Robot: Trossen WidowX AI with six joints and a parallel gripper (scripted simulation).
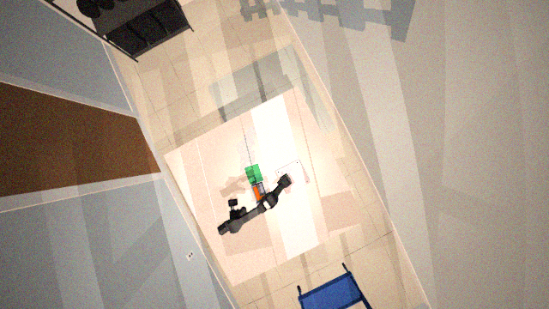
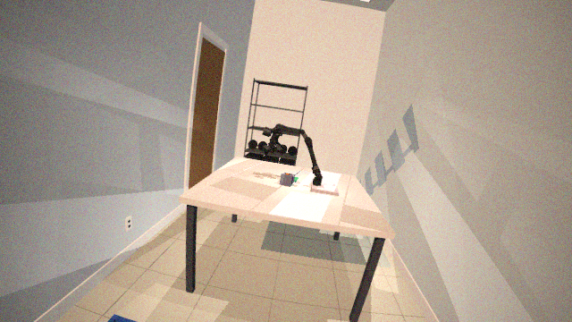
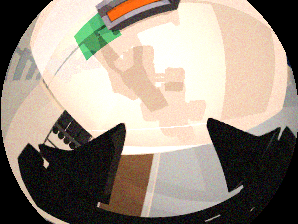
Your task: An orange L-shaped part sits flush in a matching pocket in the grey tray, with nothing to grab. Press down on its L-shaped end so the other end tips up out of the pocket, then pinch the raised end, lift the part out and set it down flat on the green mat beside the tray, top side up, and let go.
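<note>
Now: the orange L-shaped part 170 mm behind my gripper tip, 150 mm below it and 60 mm to the left of it. The rest, counted from my gripper tip: green mat (220 mm behind, 210 mm below, 90 mm to the right).
</note>
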